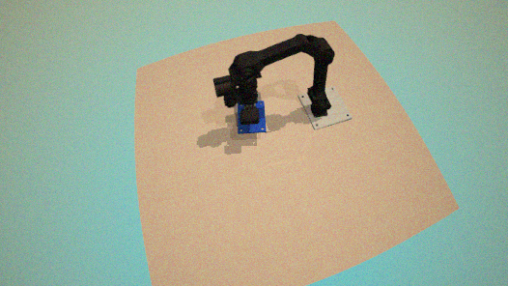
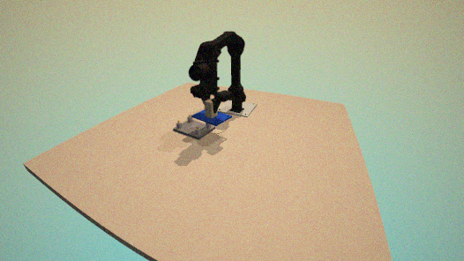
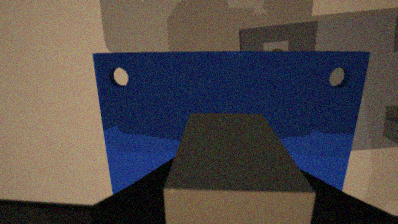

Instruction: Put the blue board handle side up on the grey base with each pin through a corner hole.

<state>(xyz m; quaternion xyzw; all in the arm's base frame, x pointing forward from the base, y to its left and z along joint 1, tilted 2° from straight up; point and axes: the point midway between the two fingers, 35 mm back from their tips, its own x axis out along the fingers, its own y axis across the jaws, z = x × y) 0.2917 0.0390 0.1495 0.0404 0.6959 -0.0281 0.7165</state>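
The grey base lies 110 mm below my gripper tip, 100 mm to the right of it and 10 mm ahead of it. Also, from my gripper tip: blue board right at my gripper tip.
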